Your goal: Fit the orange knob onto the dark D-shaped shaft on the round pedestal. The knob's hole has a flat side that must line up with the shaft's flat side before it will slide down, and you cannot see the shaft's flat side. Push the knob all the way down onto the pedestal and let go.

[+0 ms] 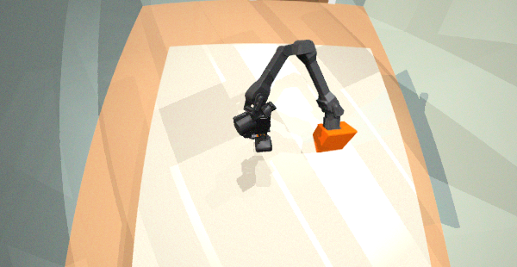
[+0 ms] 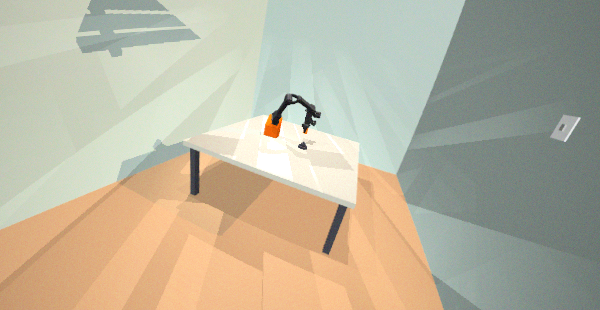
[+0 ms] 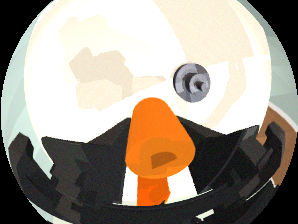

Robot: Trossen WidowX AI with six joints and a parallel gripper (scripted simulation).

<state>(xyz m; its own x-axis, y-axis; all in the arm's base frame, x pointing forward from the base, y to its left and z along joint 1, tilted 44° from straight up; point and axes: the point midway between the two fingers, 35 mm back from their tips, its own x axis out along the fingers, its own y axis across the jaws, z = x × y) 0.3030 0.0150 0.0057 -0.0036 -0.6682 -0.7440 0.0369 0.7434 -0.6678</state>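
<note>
My gripper tip is now 9 cm to the left of the dark pedestal, 9 cm above it and 2 cm short of it. Round my gripper tip: orange knob (2 cm above).
</note>
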